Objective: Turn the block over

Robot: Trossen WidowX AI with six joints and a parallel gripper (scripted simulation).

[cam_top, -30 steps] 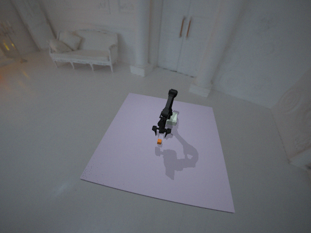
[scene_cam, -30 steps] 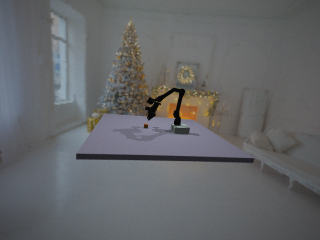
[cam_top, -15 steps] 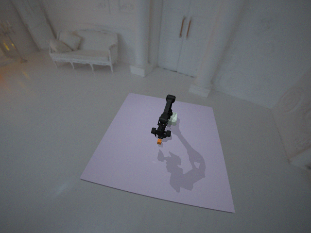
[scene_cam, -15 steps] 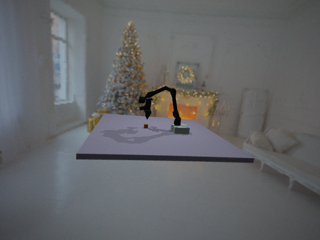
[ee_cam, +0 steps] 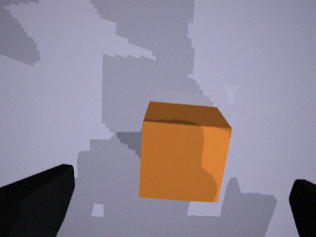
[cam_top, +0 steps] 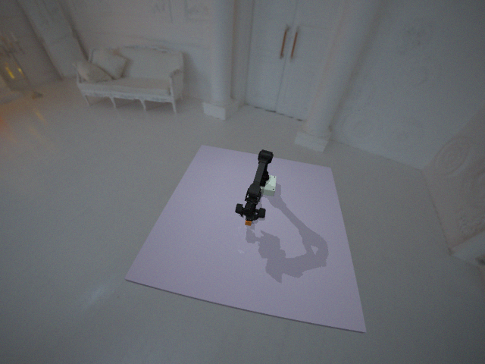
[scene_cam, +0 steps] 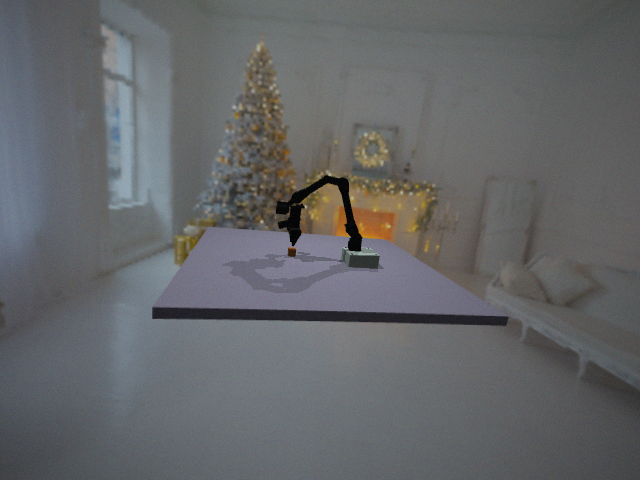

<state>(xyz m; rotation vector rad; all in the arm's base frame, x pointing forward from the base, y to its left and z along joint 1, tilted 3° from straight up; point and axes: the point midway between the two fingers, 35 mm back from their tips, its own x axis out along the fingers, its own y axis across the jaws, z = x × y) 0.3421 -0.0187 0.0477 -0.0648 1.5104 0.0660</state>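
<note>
The orange block is 4 cm below my gripper tip and 1 cm behind it.
</note>
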